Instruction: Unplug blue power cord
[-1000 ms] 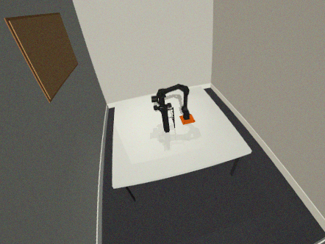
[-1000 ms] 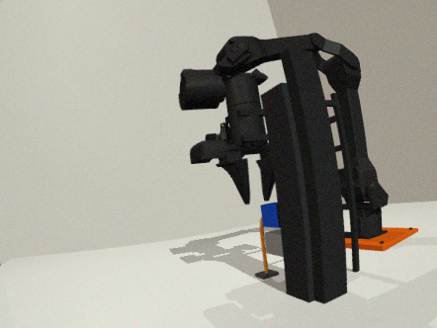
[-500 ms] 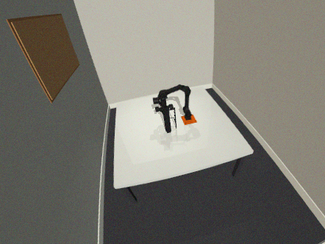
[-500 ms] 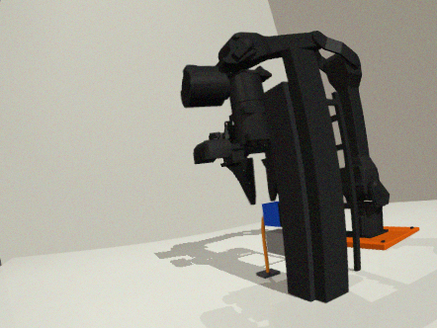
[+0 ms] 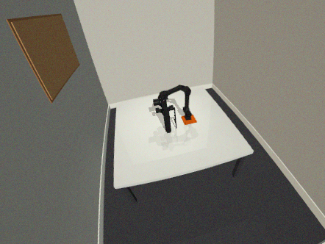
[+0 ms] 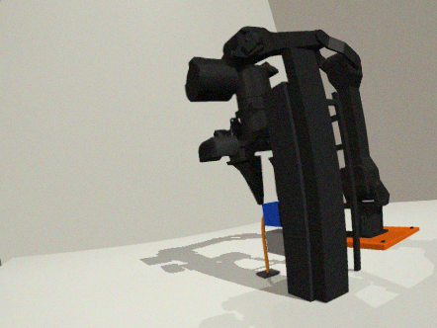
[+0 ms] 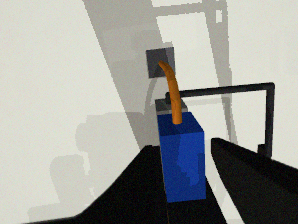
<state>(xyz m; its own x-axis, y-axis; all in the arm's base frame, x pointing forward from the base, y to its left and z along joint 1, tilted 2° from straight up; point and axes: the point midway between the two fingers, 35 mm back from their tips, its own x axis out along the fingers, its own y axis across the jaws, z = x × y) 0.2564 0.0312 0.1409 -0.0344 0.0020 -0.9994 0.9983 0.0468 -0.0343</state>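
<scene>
Now: the blue plug 10 mm behind my gripper tip, 30 mm to the left of it and 10 mm below it. Round my gripper tip: pad (40 mm to the right, 120 mm below); then thin black ladder-like frame (90 mm behind, 90 mm to the left, 10 mm above); then black upright power strip (10 mm behind, 100 mm to the left, 10 mm above).
</scene>
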